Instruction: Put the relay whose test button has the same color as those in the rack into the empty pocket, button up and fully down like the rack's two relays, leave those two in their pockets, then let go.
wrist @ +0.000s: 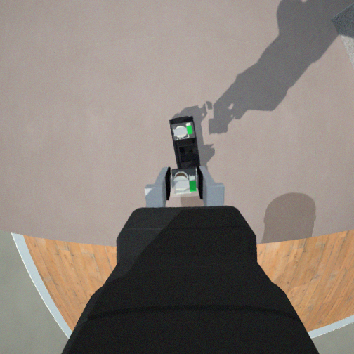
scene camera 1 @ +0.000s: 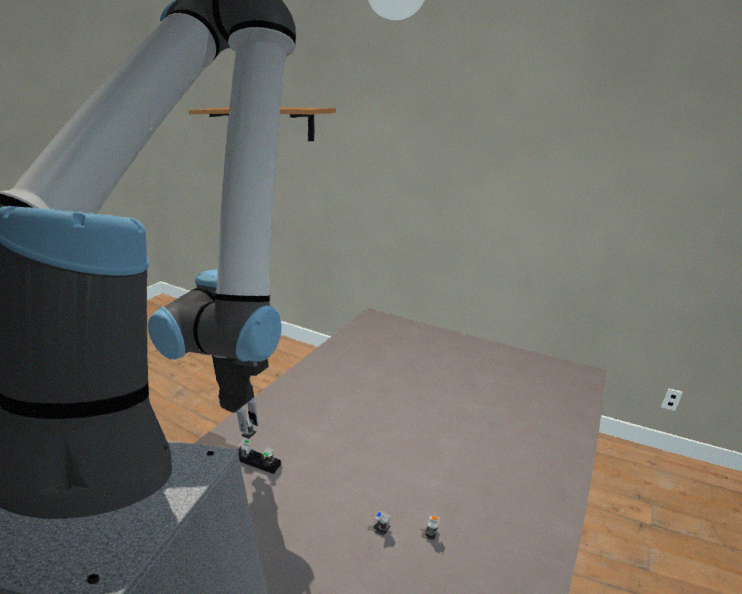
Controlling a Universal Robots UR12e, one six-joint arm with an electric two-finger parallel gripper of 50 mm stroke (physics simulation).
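Where they show: gripper, between the fingertips: [scene camera 1: 249,427]; arm's base, origin of its link: [scene camera 1: 83,472].
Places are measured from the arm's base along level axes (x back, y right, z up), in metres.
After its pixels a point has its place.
Note:
My gripper [scene camera 1: 248,423] {x -0.466, y -0.163, z -0.353 m} [wrist: 183,176] is shut on a relay with a green test button [scene camera 1: 249,429] {x -0.460, y -0.160, z -0.352 m} [wrist: 182,185], held upright, button up, in the air above the left end of the black rack [scene camera 1: 255,460] {x -0.459, y -0.155, z -0.447 m} [wrist: 177,156] in the scene view. One green-button rack relay [scene camera 1: 267,456] {x -0.449, y -0.109, z -0.404 m} [wrist: 181,131] stands in an end pocket. The other green-button rack relay [scene camera 1: 245,447] {x -0.449, y -0.170, z -0.403 m} stands at the opposite end, hidden below the held relay in the wrist view. The middle pocket [wrist: 187,152] looks empty and is beside the held relay in the wrist view, not under it.
A relay with a blue button [scene camera 1: 381,522] {x -0.397, y 0.192, z -0.412 m} and a relay with an orange button [scene camera 1: 432,527] {x -0.423, y 0.289, z -0.410 m} stand on the table [scene camera 1: 470,433] {x -0.778, y 0.285, z -0.449 m}, well to the right of the rack. The robot's grey pedestal [scene camera 1: 204,526] {x -0.033, y 0.137, z -0.032 m} stands close to the rack's left.

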